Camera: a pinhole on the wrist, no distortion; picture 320 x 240 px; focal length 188.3 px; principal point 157.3 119.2 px. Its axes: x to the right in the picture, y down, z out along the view. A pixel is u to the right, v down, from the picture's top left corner.
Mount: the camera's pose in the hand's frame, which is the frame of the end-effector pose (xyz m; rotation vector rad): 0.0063 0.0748 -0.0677 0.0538 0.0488 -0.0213
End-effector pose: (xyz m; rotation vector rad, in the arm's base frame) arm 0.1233 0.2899 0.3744 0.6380 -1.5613 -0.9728
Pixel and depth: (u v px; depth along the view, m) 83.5 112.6 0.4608
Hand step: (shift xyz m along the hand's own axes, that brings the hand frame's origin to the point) -0.1522 0.0373 0.3999
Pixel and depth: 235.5 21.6 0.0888
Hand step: 0.0464 0.0233 0.0166
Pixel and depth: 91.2 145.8 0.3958
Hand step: -0.1121 0.1119 0.3369
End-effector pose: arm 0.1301 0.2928 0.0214 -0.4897 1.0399 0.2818
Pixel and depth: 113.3 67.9 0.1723
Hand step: -0.0267 0.0194 0.1036
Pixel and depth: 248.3 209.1 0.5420
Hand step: 0.2998 0.2985 0.4737
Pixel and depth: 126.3 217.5 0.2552
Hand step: -0.0203 0.1948 0.1960
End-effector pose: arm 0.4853 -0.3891 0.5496 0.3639 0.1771 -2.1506
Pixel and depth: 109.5 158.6 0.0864
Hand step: -0.0110 0.0886 0.0205
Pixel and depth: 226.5 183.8 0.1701
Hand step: 0.0782 0.1226 0.1020
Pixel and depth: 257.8 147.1 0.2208
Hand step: 0.1354 0.0931 0.1484
